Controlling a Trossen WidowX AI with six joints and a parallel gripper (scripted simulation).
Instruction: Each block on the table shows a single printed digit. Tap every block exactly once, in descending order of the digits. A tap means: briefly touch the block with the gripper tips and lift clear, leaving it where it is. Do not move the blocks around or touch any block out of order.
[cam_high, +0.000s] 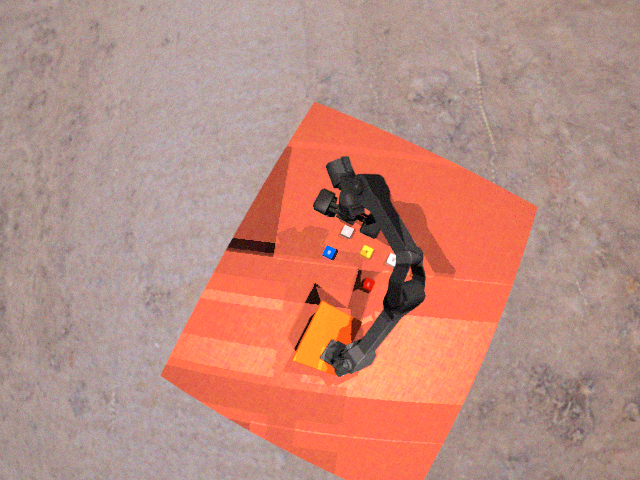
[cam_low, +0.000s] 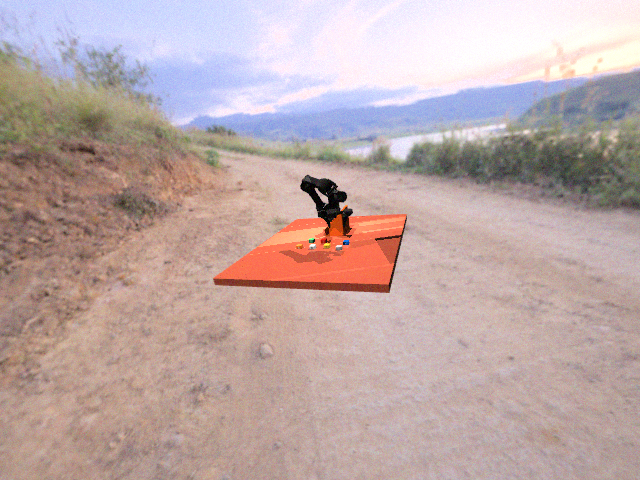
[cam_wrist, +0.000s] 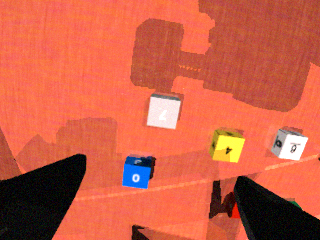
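Right now my gripper tip is 26 cm to the left of the orange block, 12 cm above it and 1 cm short of it. From my gripper tip the other things lie so: yellow block: 12 cm below, 9 cm to the right, 2 cm behind; then dark grey block: 12 cm below; then blue block: 12 cm below, 8 cm behind, 1 cm to the left.
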